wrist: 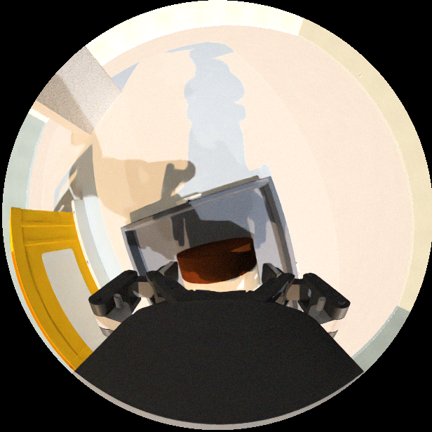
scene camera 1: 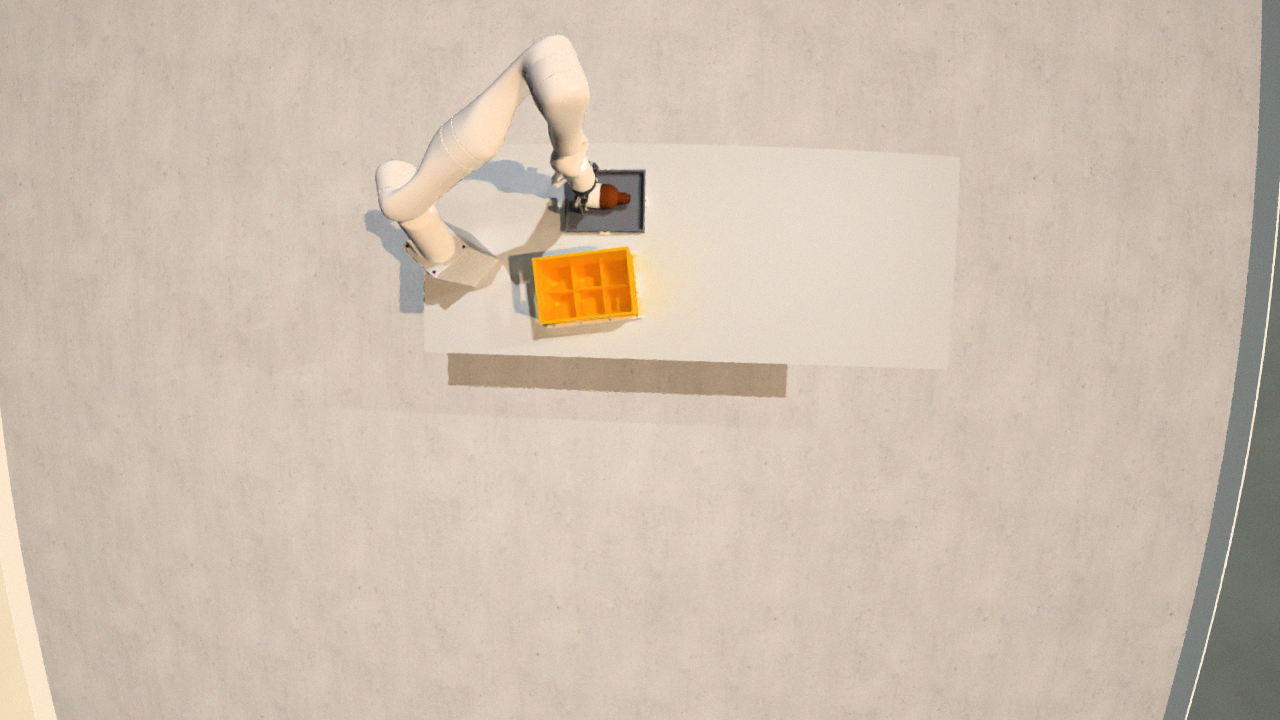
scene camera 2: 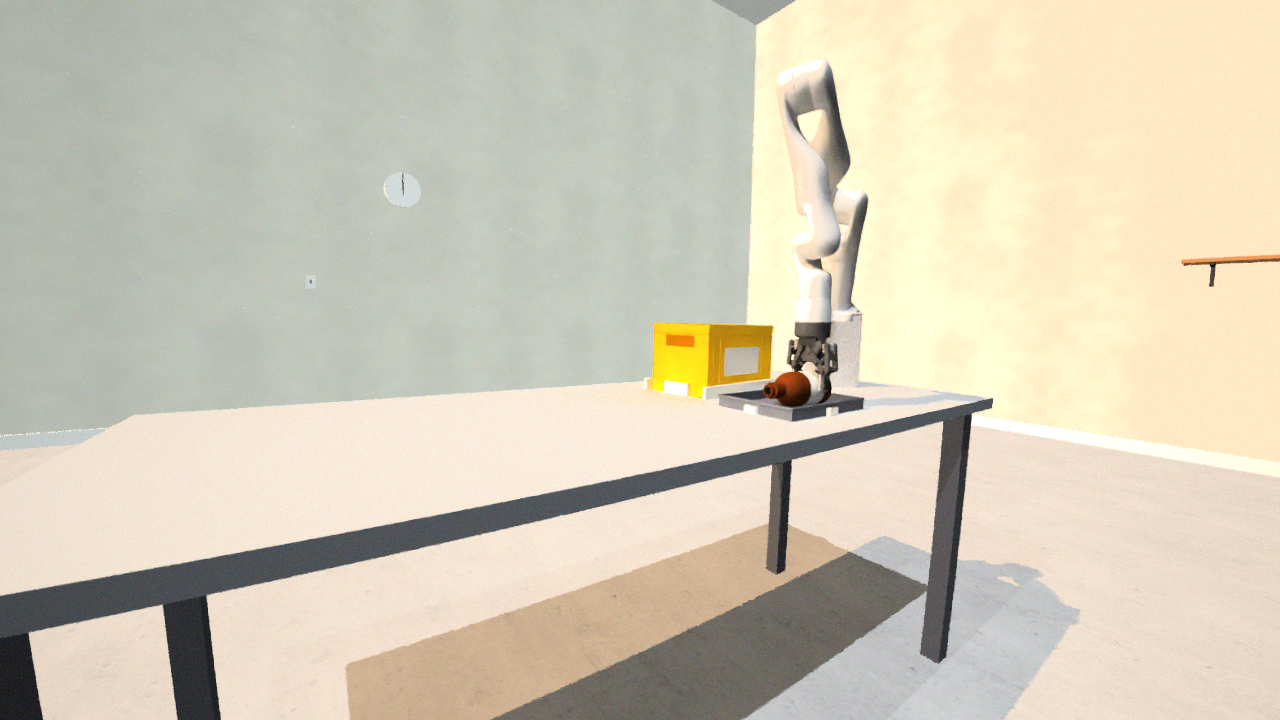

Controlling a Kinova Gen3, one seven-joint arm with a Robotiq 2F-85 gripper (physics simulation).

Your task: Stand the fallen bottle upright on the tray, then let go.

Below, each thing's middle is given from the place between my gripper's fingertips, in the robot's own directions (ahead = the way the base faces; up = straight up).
The brown bottle (scene camera 2: 798,388) is 50 mm ahead of my hand.
